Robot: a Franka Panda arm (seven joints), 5 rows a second.
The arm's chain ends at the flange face. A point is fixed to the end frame.
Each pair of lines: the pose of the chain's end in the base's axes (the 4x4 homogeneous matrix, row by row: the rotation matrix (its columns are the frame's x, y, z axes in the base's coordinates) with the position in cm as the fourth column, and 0 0 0 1 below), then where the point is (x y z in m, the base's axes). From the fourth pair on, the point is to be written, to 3 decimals.
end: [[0.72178, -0.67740, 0.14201, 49.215], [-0.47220, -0.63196, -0.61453, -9.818], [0.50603, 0.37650, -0.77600, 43.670], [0, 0, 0, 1]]
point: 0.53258 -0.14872 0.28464
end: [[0.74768, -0.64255, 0.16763, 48.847], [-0.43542, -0.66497, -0.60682, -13.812], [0.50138, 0.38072, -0.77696, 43.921], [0, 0, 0, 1]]
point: 0.53041 -0.18661 0.28689
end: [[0.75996, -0.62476, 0.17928, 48.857], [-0.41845, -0.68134, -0.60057, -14.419], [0.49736, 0.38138, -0.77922, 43.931], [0, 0, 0, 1]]
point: 0.53108 -0.19125 0.28670
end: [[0.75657, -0.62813, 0.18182, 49.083], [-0.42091, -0.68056, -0.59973, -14.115], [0.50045, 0.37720, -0.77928, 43.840], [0, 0, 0, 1]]
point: 0.534 -0.188 0.286
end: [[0.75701, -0.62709, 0.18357, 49.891], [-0.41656, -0.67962, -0.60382, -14.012], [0.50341, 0.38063, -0.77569, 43.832], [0, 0, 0, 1]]
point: 0.542 -0.188 0.286
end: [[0.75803, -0.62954, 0.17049, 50.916], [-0.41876, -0.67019, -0.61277, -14.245], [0.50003, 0.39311, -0.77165, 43.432], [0, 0, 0, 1]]
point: 0.551 -0.192 0.282
